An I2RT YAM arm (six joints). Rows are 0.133 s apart.
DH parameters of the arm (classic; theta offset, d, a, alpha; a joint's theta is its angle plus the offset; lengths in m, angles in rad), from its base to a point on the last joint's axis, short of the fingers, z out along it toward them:
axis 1: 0 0.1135 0.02 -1.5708
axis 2: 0 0 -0.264 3.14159
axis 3: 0.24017 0 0.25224 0
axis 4: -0.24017 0 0.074 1.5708
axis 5: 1.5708 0 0 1.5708
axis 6: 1.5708 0.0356 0 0
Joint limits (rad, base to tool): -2.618..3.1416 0..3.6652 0..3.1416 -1.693..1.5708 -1.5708..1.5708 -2.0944..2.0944
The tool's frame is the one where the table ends.
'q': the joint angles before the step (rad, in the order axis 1, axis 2, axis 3, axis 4, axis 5, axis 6). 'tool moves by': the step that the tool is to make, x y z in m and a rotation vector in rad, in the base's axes. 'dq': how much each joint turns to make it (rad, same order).
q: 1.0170, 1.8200, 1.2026, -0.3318, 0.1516, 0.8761
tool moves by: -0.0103, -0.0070, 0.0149, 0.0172, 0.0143, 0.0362
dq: 0.0106, -0.0631, -0.0170, -0.0377, -0.0321, -0.0084
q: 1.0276, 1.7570, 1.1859, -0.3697, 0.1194, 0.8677
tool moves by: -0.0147, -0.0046, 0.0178, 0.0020, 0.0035, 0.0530
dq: 0.0265, -0.0629, 0.0000, -0.0609, -0.0189, -0.0192
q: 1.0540, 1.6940, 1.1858, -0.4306, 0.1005, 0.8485
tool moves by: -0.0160, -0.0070, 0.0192, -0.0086, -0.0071, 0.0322
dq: 0.0310, -0.0678, 0.0047, -0.0759, 0.0076, -0.0072
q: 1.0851, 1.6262, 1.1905, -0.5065, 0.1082, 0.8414
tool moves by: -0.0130, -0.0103, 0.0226, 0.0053, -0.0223, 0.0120
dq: 0.0223, -0.0748, 0.0102, -0.0699, 0.0202, -0.0020
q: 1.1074, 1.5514, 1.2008, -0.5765, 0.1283, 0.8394
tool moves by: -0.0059, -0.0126, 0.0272, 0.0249, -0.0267, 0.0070
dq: -0.0005, -0.0703, 0.0321, -0.0664, 0.0054, -0.0139
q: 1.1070, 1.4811, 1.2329, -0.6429, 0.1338, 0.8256
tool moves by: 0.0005, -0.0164, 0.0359, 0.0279, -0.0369, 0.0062
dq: -0.0264, -0.0612, 0.0762, -0.0907, -0.0058, -0.0381
